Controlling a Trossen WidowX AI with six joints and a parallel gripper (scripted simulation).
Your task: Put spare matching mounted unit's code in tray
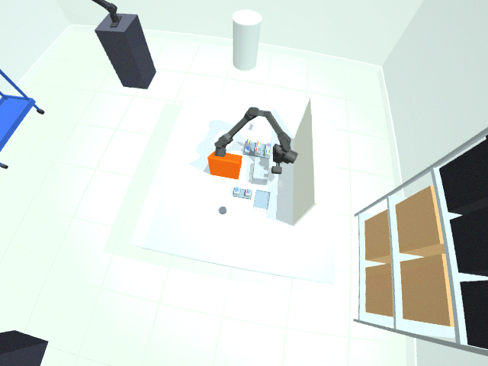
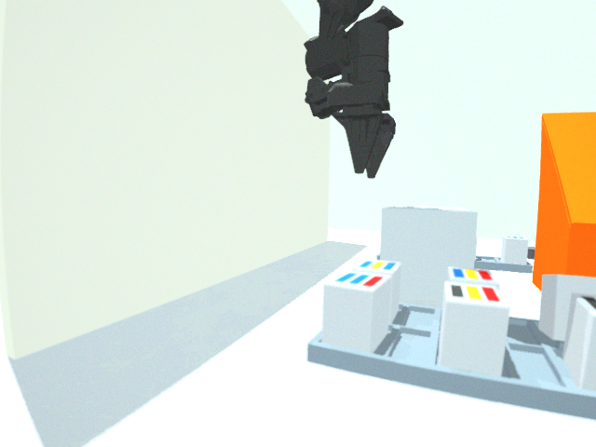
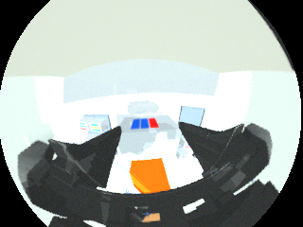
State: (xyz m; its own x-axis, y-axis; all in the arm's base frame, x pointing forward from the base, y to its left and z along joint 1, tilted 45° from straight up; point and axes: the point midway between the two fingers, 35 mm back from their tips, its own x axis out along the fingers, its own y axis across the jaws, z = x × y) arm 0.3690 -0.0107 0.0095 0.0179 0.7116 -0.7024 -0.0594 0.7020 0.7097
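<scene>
Now: gripper tip 50 mm past the spare, 220 mm to the right of it and 100 mm above it. From my gripper tip the other things lie so: white mounted unit: 80 mm behind, 90 mm below; then tall pale panel: 160 mm ahead, 10 mm to the left, 80 mm above; then flat light-blue tray: 40 mm behind, 190 mm to the right, 140 mm below.
</scene>
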